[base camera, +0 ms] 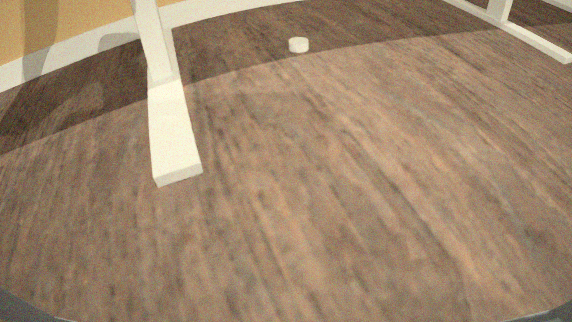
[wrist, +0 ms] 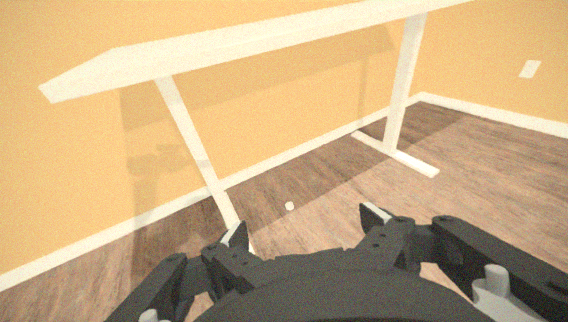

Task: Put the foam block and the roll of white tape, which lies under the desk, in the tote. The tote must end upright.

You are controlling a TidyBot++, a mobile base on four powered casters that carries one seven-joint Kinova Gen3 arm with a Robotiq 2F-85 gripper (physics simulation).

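Note:
The roll of white tape sits on the floor under the desk, between its two legs and nearer the left one. It is at the top middle of the base camera view, by the edge of the desk's shadow. The white desk stands along the wall. My gripper is open and empty. It is above the floor, well short of the tape, which shows between its fingertips in the wrist view. The tote and the foam block do not show in either view.
The desk's left leg foot reaches out toward me, left of the tape. The right leg foot is farther to the right. A white baseboard and an orange wall run behind the desk.

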